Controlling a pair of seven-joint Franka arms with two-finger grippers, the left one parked.
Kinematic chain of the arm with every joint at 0, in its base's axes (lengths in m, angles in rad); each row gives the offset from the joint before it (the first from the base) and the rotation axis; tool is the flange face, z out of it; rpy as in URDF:
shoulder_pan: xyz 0 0 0.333 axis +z
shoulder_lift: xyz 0 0 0 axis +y
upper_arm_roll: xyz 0 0 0.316 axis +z
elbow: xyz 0.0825 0 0 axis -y
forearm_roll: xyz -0.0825 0 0.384 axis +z
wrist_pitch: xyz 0 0 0 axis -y
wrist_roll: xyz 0.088 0 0 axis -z
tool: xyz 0 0 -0.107 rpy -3.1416 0 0
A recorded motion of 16 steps. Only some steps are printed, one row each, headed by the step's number.
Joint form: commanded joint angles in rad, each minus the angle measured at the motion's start. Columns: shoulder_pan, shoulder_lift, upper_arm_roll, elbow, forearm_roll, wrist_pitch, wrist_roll.
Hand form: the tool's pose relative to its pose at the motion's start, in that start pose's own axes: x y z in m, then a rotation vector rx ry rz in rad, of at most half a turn. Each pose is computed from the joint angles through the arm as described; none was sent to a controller.
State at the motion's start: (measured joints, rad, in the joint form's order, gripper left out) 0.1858 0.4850 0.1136 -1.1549 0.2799 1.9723 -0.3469
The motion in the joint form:
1: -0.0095 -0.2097 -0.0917 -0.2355 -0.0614 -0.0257 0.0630
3: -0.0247 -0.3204 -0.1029 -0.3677 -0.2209 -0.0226 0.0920
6: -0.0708 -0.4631 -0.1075 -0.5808 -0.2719 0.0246 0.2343
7: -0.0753 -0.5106 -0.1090 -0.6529 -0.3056 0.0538 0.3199
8: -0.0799 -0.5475 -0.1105 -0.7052 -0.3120 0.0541 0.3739
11: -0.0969 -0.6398 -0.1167 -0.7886 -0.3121 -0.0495 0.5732
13: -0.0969 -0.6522 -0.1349 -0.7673 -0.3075 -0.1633 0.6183
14: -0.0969 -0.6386 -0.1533 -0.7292 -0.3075 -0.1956 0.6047
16: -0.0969 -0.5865 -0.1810 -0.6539 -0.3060 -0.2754 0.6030
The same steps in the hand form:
1: -0.0544 0.0265 -0.0541 -0.1148 -0.0667 0.1135
3: -0.0887 0.0363 -0.0766 -0.2618 -0.1321 0.1081
6: -0.1432 0.0503 -0.0881 -0.3284 -0.1448 0.2807
7: -0.1595 0.0494 -0.0893 -0.3668 -0.1347 0.3542
8: -0.1740 0.0478 -0.0896 -0.3755 -0.1408 0.4127
11: -0.2118 0.0414 -0.1028 -0.3887 -0.1952 0.6494
13: -0.2235 0.0429 -0.1147 -0.3848 -0.2638 0.7289
14: -0.2215 0.0514 -0.1252 -0.3834 -0.2710 0.7359
16: -0.2187 0.0686 -0.1298 -0.3798 -0.3239 0.7724

